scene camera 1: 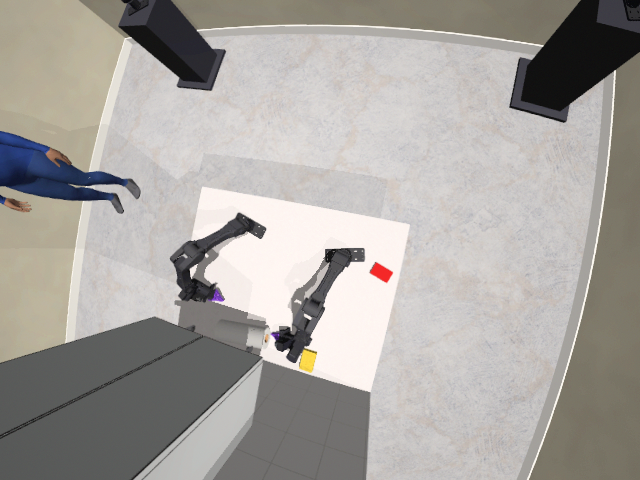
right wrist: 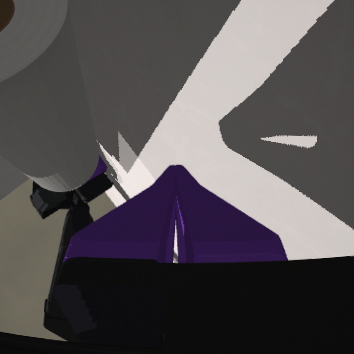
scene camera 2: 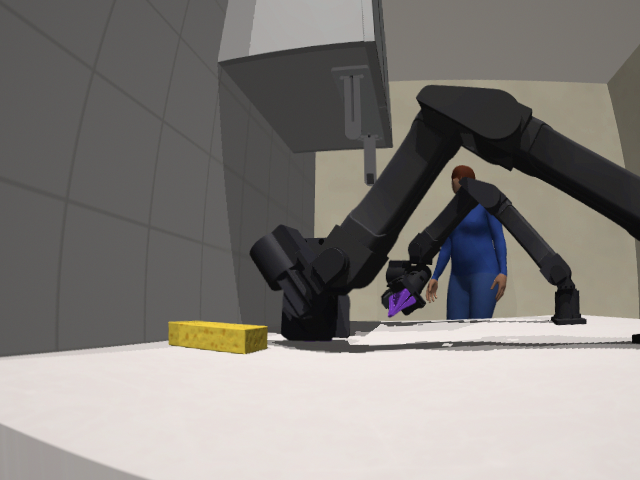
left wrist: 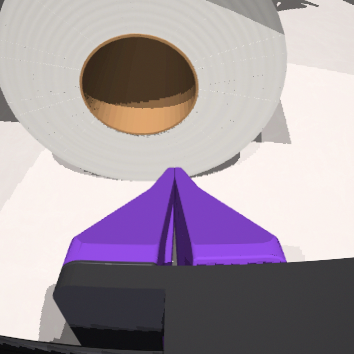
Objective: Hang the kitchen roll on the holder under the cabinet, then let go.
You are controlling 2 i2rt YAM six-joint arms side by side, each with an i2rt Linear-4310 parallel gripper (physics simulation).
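Places are measured from the left arm's base along level axes (x ahead, y left, z up), in centimetres.
Where they show: left gripper, fingertip midpoint: (scene camera 1: 271, 333) (left wrist: 174, 178); right gripper, fingertip midpoint: (scene camera 1: 223, 300) (right wrist: 175, 176) (scene camera 2: 389, 316); left arm's base, link origin: (scene camera 1: 345, 255); right arm's base, link origin: (scene camera 1: 250, 225) (scene camera 2: 567, 321).
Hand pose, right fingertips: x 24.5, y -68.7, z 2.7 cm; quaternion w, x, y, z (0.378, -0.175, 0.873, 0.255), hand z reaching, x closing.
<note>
Things, the pixels of their top centre, and the offset from my right fingertips. Level surfaces: height alone.
- white kitchen roll, top centre: (scene camera 1: 237, 337) dx +17.0, dy +13.1, dz +8.6 cm
- yellow sponge, top centre: (scene camera 2: 217, 324) (scene camera 1: 307, 361) dx +30.5, dy +48.3, dz +0.3 cm
- red block, top centre: (scene camera 1: 381, 272) dx -15.7, dy +86.6, dz -0.7 cm
- white table, surface height: dz -2.7 cm
The white kitchen roll (scene camera 1: 237, 333) (left wrist: 235, 90) (right wrist: 40, 115) lies on its side near the cabinet's front, with one end of its brown core facing my left gripper. It does not show in scene camera 2. The holder's two grey arms (scene camera 2: 352, 111) (scene camera 2: 369, 160) hang under the cabinet (scene camera 2: 289, 98) (scene camera 1: 129, 377) with no roll between them. My left gripper (scene camera 1: 272, 335) (left wrist: 174, 178) is shut and empty, its tips just in front of the roll's end, below the core hole. My right gripper (scene camera 1: 223, 297) (scene camera 2: 390, 314) (right wrist: 175, 176) is shut and empty, beyond the roll's other end region, apart from it.
A yellow sponge (scene camera 1: 308, 360) (scene camera 2: 217, 336) lies beside the left wrist, near the tiled wall (scene camera 2: 108, 196). A red block (scene camera 1: 381, 272) lies near the left arm's base on the white table (scene camera 1: 356, 310). The cabinet overhangs the table's wall side.
</note>
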